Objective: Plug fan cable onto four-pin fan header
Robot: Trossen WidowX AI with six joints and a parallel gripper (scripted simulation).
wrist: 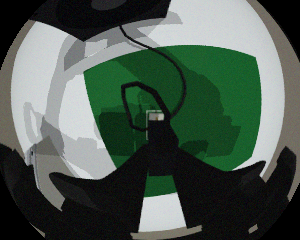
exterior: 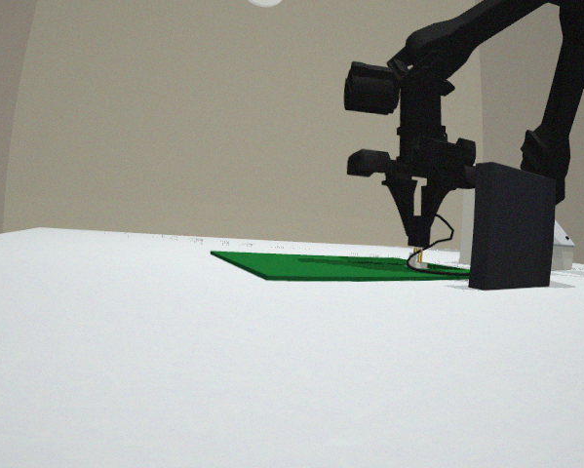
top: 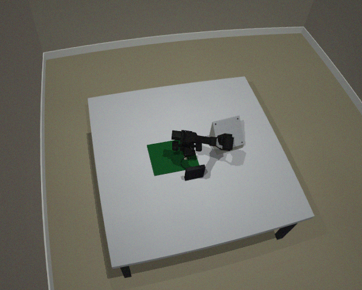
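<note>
The header is 40 mm below my gripper tip and 10 mm to the left of it. Round my gripper tip: black fan (160 mm to the left, 20 mm above, 10 mm ahead); then black plug (10 mm to the left, 10 mm above); then green board (80 mm ahead, 60 mm below, 30 mm to the right).
</note>
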